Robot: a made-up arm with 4 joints.
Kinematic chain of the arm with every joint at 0, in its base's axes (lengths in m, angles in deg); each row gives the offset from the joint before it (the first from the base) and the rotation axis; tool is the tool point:
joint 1: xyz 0 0 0.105 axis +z
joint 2: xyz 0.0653 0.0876 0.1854 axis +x
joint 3: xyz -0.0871 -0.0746 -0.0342 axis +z
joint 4: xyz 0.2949 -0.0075 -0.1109 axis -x
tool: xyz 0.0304 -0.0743 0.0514
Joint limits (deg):
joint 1: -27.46..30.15
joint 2: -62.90..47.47
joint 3: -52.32..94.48
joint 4: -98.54..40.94
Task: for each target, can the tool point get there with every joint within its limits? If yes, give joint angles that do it. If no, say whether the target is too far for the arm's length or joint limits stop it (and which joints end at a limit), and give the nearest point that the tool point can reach.
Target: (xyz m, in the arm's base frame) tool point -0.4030 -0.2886 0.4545
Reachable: no: joint limits stop it (at a limit: joint 1, joint 3) | nearest point -0.0565 -0.3263 0.4154 | short by 0.351 m
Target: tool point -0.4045 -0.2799 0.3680
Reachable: no: joint limits stop it (at a limit: joint 1, joint 3) | nearest point -0.0630 -0.3383 0.3523 | short by 0.347 m
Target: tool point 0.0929 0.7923 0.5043
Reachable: no: too far | nearest point 0.0496 0.4227 0.3242 | short by 0.413 m
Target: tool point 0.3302 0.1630 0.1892
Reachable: yes | joints -15.08 29.06 44.86 -46.81
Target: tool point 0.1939 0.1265 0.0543
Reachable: yes | joints -3.16 -41.58 68.89 -33.84
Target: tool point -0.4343 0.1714 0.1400
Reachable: no: joint limits stop it (at a limit: joint 1, joint 3, joint 4) | nearest point -0.1733 0.2638 0.1676 | short by 0.278 m
